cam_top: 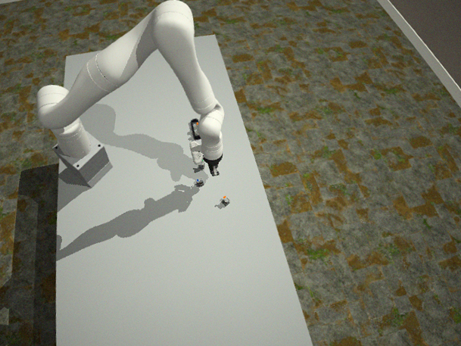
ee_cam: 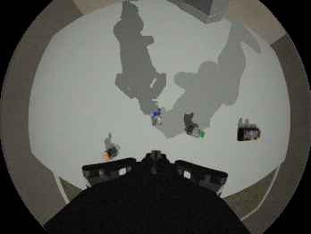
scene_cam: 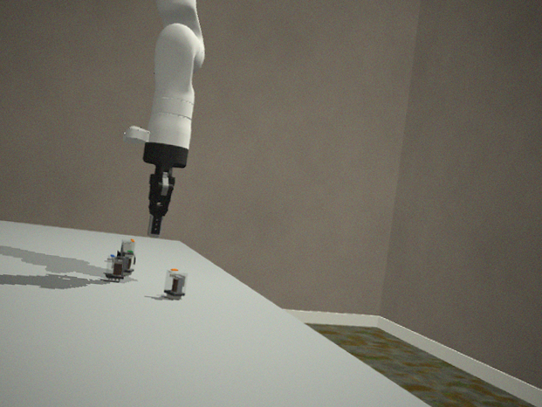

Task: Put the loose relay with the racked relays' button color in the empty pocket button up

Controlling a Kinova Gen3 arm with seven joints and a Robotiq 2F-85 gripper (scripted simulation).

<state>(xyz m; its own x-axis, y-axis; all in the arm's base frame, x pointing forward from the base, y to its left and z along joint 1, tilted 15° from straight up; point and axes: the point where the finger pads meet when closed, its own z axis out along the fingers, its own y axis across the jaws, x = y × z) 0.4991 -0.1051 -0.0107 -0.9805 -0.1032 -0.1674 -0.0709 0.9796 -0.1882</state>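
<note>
Right now my hand is 50 mm past the blue-button relay, 10 mm to the left of it and 80 mm above it. From my hand the other things lie so: green-button relay: 40 mm behind, 70 mm to the left, 80 mm below.
</note>
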